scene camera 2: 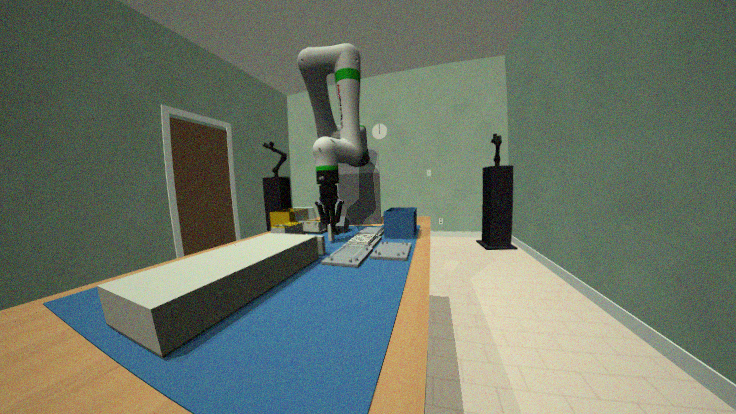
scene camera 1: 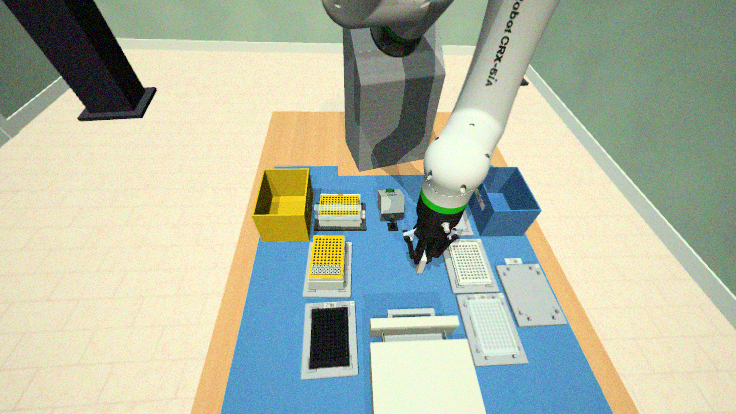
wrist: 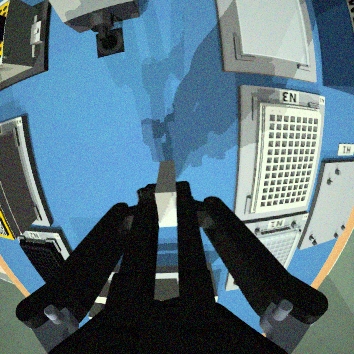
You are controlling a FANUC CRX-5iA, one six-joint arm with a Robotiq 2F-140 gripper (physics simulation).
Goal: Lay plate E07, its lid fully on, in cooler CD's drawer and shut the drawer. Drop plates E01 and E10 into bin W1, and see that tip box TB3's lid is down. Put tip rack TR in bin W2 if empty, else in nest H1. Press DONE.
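Frame: origin at the arm's base, x up, y ahead, z left, level; metres.
Where they show: gripper, fingertip midpoint: [scene camera 2: 331, 239] [scene camera 1: 418, 268] [wrist: 167, 173]; arm's base, link origin: [scene camera 1: 395, 29].
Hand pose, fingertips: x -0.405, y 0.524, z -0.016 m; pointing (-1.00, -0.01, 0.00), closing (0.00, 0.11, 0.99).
Observation:
Things, the pixels of their centre, and the offset from my fingertips. "pt": a spot on its surface instead. Level surfaces: height alone.
- blue mat, surface height: dx -0.012 m
- white well plate, body centre: [wrist: 287, 160] [scene camera 1: 468, 262] [scene camera 2: 362, 239] dx +0.007, dy +0.007, dz +0.140 m
- finer white plate, body centre: [wrist: 266, 261] [scene camera 1: 491, 325] [scene camera 2: 349, 251] dx +0.007, dy +0.175, dz +0.127 m
- lidded plate, body centre: [wrist: 270, 7] [scene camera 2: 371, 230] dx +0.004, dy -0.172, dz +0.144 m
- black plate, body centre: [wrist: 49, 267] [scene camera 1: 329, 335] dx +0.007, dy +0.137, dz -0.252 m
- yellow tip rack, body centre: [scene camera 1: 327, 261] [scene camera 2: 287, 230] dx +0.032, dy -0.040, dz -0.239 m
- tip box, surface spot: [scene camera 1: 339, 208] pt dx +0.131, dy -0.132, dz -0.195 m
- Yellow bin W1, body centre: [scene camera 1: 286, 204] [scene camera 2: 290, 220] dx +0.048, dy -0.238, dz -0.343 m
- blue bin W2, body centre: [scene camera 1: 499, 201] [scene camera 2: 401, 221] dx +0.048, dy -0.162, dz +0.296 m
- Empty nest H1, body centre: [wrist: 335, 206] [scene camera 1: 529, 292] [scene camera 2: 392, 249] dx -0.001, dy +0.111, dz +0.267 m
- grey button box, body centre: [scene camera 1: 390, 201] [scene camera 2: 340, 223] dx +0.030, dy -0.222, dz -0.030 m
My gripper [scene camera 1: 420, 264] [scene camera 2: 332, 234] [wrist: 167, 173] is shut and empty. It hangs low over the blue mat [scene camera 1: 380, 262], left of the white well plate [scene camera 1: 466, 262] [wrist: 286, 158] in nest N3. A finer white plate [scene camera 1: 491, 327] [wrist: 281, 242] lies in nest N1. A lidded plate [wrist: 270, 31] lies beyond N3, mostly hidden by the arm in scene camera 1. A black plate [scene camera 1: 329, 337] [wrist: 42, 256] lies in nest N2. The yellow tip rack [scene camera 1: 326, 257] and the tip box [scene camera 1: 339, 208] stand at the left. The cooler [scene camera 1: 424, 375] [scene camera 2: 205, 278] is at the front, its drawer front [scene camera 1: 414, 325] facing the gripper.
Yellow bin W1 [scene camera 1: 282, 205] stands at the back left and blue bin W2 [scene camera 1: 507, 200] [scene camera 2: 399, 221] at the back right. Empty nest H1 [scene camera 1: 530, 293] [wrist: 333, 204] lies at the right. The grey button box [scene camera 1: 389, 201] [wrist: 95, 10] stands just behind the gripper.

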